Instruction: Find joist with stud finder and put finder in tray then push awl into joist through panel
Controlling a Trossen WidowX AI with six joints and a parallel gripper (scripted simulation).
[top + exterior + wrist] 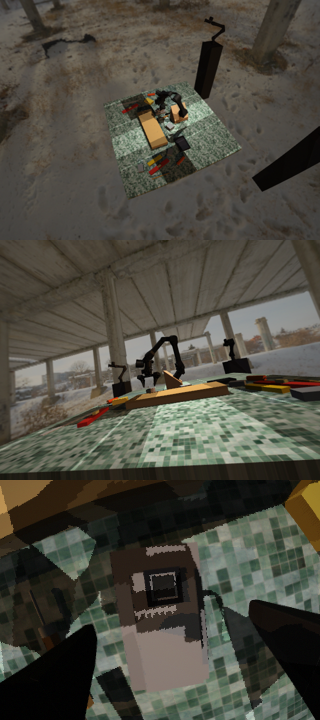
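My gripper tip is now 30 mm above the stud finder. Also, from my gripper tip: yellow block 220 mm to the right, 60 mm below, 50 mm ahead; orange-handled awl 110 mm to the left, 60 mm below; black tray 520 mm to the left, 60 mm below, 30 mm behind.
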